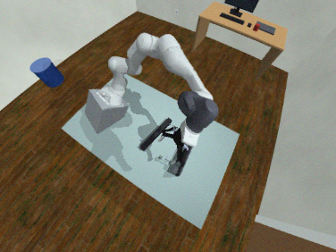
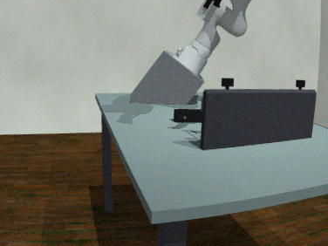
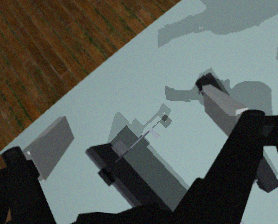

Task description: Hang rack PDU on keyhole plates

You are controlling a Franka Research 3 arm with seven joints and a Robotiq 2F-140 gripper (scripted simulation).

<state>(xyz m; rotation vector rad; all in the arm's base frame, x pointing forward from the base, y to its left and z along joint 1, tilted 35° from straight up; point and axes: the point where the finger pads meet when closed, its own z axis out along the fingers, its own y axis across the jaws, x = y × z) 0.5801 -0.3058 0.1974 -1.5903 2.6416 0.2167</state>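
My gripper is now 18 cm past the rack PDU, 16 cm to the right of it and 37 cm above it. Also, from my hand: dark mounting panel 12 cm ahead, 18 cm to the left, 31 cm below.
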